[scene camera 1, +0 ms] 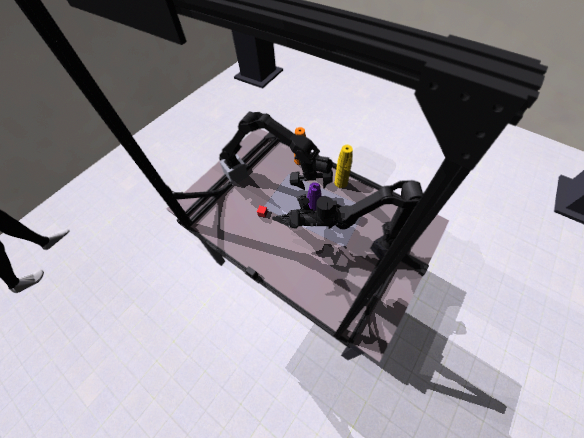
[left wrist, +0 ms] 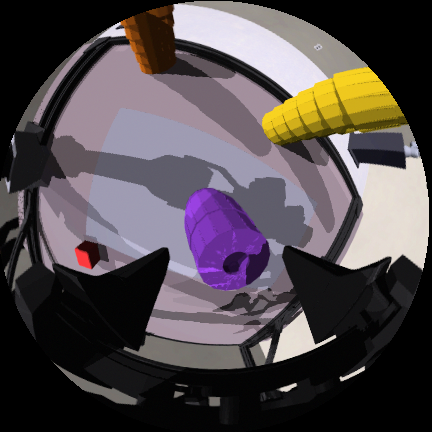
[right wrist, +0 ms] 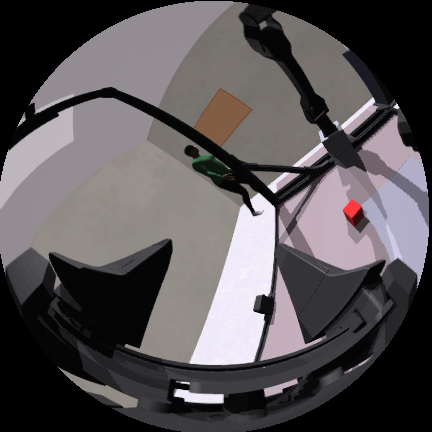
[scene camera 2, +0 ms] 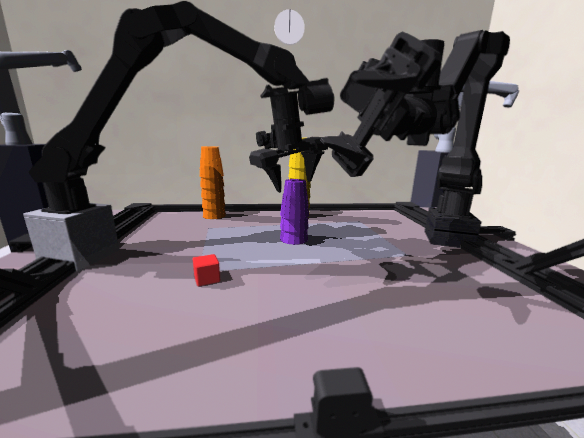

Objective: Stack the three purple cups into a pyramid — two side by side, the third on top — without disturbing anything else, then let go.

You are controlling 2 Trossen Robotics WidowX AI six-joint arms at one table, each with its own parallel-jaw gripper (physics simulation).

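Seen in the pictures: left gripper, fingertip midpoint: point(scene camera 1: 314, 188) point(left wrist: 227, 253) point(scene camera 2: 294, 186); right gripper, fingertip midpoint: point(scene camera 1: 274, 217) point(right wrist: 225, 247) point(scene camera 2: 336, 112); left arm's base, link origin: point(scene camera 1: 232, 162) point(right wrist: 329, 130) point(scene camera 2: 69, 208); right arm's base, link origin: point(scene camera 1: 389, 244) point(scene camera 2: 453, 213).
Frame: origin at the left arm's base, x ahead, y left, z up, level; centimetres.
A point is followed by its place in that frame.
Note:
The purple cups point(scene camera 1: 314, 194) @[y 20.7, x 43.3, z 2.1 cm] point(scene camera 2: 294, 212) @[y 19.1, x 41.9, z -2.5 cm] point(left wrist: 217, 232) @[y 22.9, x 38.8, z 4.3 cm] stand upright as one nested column on the pale blue mat point(scene camera 1: 345, 231) @[y 25.2, x 62.2, z -10.6 cm] point(scene camera 2: 222, 254) @[y 9.2, x 27.9, z -10.6 cm] point(left wrist: 120, 150) @[y 18.7, x 23.6, z -10.6 cm]; how many are nested cannot be counted. My left gripper point(scene camera 2: 295, 186) @[y 22.2, x 41.2, z 3.1 cm] point(left wrist: 227, 253) @[y 22.2, x 41.2, z 3.1 cm] is open and points down. Its fingertips are near the column's top, one on either side of it in the left wrist view. The fingers are apart from the cups as far as shows. My right gripper point(right wrist: 225, 247) @[y -5.2, x 51.7, z 17.7 cm] is open and empty, raised to the right of the column in scene camera 2. Part of the column is hidden behind the right arm in scene camera 1.
An orange cup stack point(scene camera 1: 300, 131) point(scene camera 2: 212, 185) point(left wrist: 155, 45) stands at the back left in scene camera 2. A yellow stack point(scene camera 1: 344, 167) @[y 40.6, x 40.7, z 4.9 cm] point(scene camera 2: 297, 169) @[y 39.5, x 38.3, z 5.0 cm] point(left wrist: 335, 107) @[y 39.5, x 38.1, z 4.3 cm] stands behind the purple one. A red cube point(scene camera 1: 262, 211) @[y -1.7, x 31.4, z -6.6 cm] point(scene camera 2: 206, 270) @[y -3.0, x 31.1, z -7.7 cm] point(left wrist: 85, 256) @[y 0.2, x 30.5, z -6.6 cm] point(right wrist: 353, 212) @[y -0.9, x 31.7, z -6.6 cm] lies near the mat's front left corner.

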